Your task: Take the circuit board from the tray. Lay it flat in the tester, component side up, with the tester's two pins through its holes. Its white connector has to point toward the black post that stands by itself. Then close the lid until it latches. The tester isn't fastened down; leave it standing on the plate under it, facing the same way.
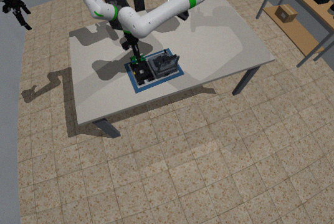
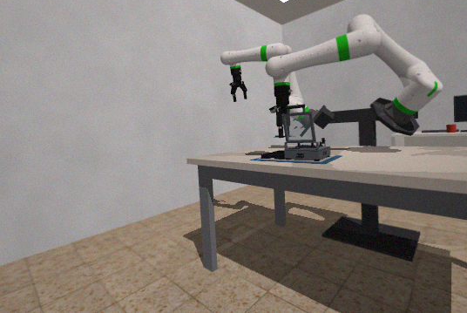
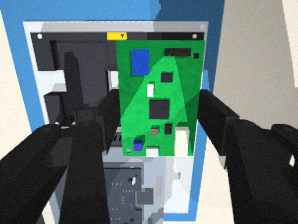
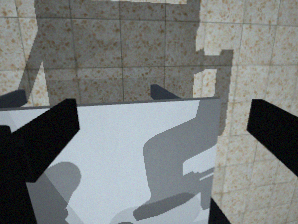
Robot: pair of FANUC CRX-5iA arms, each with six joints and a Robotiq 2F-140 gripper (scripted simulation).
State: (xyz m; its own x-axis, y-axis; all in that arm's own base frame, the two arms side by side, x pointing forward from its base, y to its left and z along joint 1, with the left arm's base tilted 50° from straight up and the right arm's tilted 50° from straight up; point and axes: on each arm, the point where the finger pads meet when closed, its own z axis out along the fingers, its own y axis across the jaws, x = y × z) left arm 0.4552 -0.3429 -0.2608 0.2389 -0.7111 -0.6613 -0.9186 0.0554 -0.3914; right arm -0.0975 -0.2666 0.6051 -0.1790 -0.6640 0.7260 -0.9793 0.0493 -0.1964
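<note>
Now: the green circuit board 20 mm below my left hand. Also, from my left hand: black tray: 50 mm ahead, 10 mm to the left, 120 mm below; then black fitting: 50 mm behind, 220 mm to the left, 50 mm below; then clear lid: 140 mm ahead, 210 mm to the left, 40 mm above.
</note>
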